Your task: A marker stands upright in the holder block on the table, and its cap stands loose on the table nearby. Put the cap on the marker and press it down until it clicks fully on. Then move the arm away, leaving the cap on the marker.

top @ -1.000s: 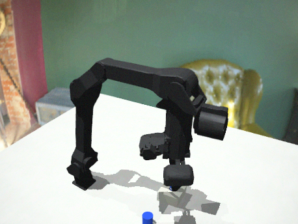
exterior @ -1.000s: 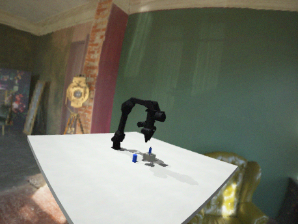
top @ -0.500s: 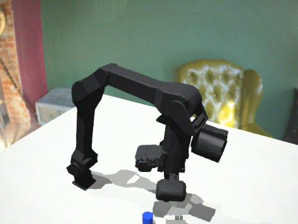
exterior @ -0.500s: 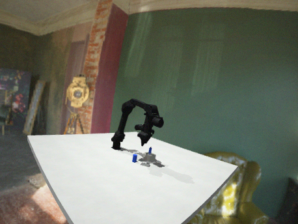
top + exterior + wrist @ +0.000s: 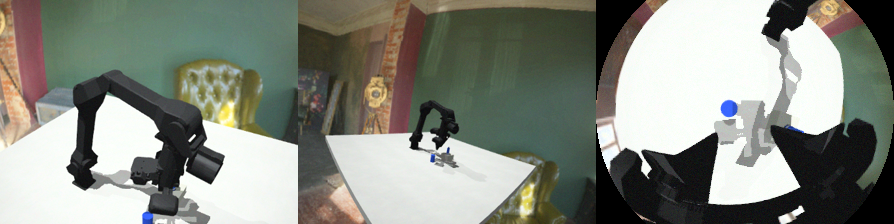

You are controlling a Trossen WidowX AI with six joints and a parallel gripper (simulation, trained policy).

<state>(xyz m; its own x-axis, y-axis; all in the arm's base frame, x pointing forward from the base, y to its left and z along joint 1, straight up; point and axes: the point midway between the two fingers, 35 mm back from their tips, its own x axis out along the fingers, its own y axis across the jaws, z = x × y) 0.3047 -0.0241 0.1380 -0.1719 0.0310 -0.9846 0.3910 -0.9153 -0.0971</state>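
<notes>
Right now the blue cap is 2 cm behind my gripper tip, 2 cm to the right of it and 8 cm below it. From my gripper tip the other things lie so: pale holder block 1 cm behind, 12 cm to the left, 8 cm below.
</notes>
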